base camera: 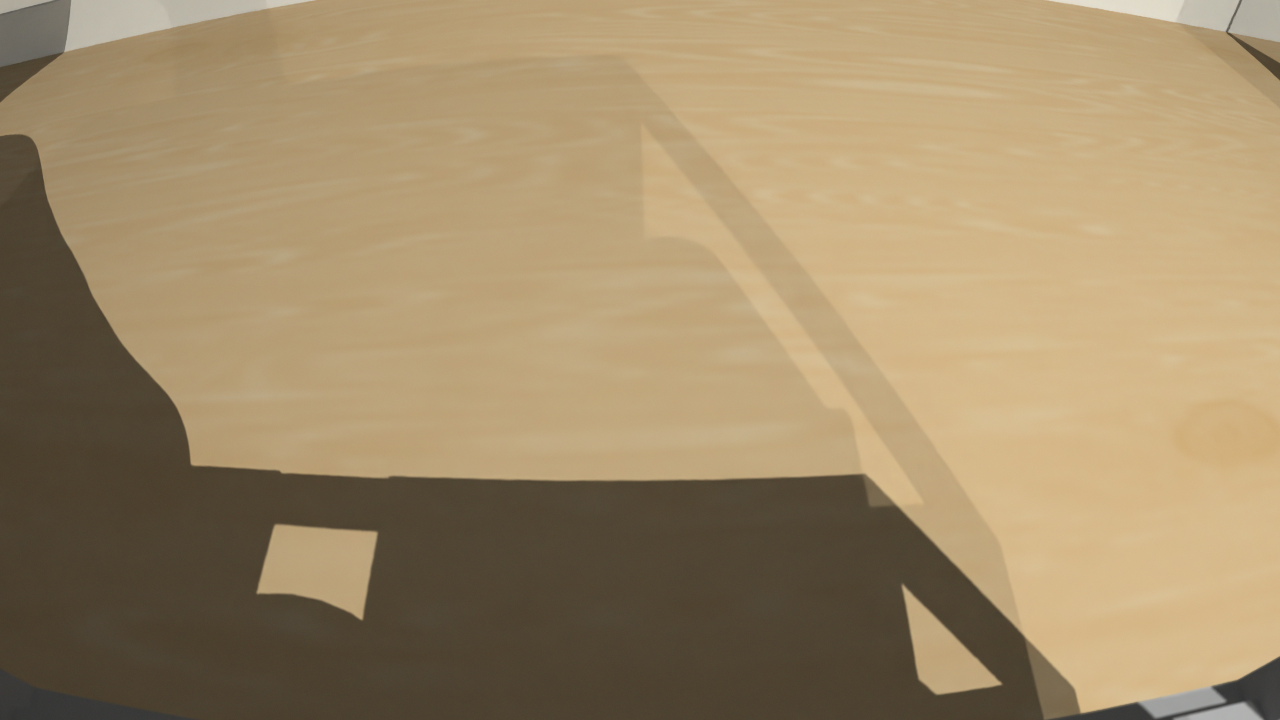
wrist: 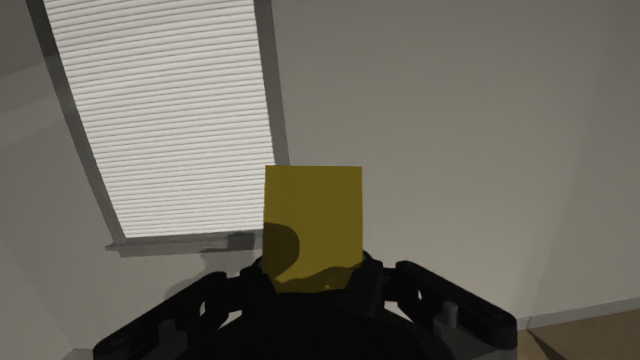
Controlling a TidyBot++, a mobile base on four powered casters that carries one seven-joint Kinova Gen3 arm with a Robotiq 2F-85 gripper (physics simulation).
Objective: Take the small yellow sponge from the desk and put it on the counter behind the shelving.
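Places are measured from the arm's base along level axes (x ahead, y left, z up), in metres.
Pixels of known places: gripper, fingertip midpoint: [wrist: 313, 259].
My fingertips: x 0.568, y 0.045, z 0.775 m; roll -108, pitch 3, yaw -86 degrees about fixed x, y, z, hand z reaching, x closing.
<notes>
Ahead of a thing's pixels: the offset from my fingertips to its top centre. "pt": to the spot under its first point. Level surfaces: height alone.
The small yellow sponge {dx -0.010, dy -0.003, dz +0.083 m} [wrist: 314, 215] is upright in the middle of the wrist view, with a dark shadow over its lower left part. My gripper [wrist: 313, 259] is shut on the sponge; its dark fingers stand at the sponge's lower left and right sides. The sponge's lower end is hidden in the gripper. The desk, the counter and the shelving do not show in either view.
A window with white blinds {pt dx +0.602, dy +0.562, dz +0.176 m} [wrist: 175, 120] is in a grey wall [wrist: 440, 140] ahead, left of the sponge. Wooden floor {dz -1.171 m} [base camera: 501, 358] [wrist: 590, 332] meets the wall at the lower right. Dark shadows lie across the floor in the base view.
</notes>
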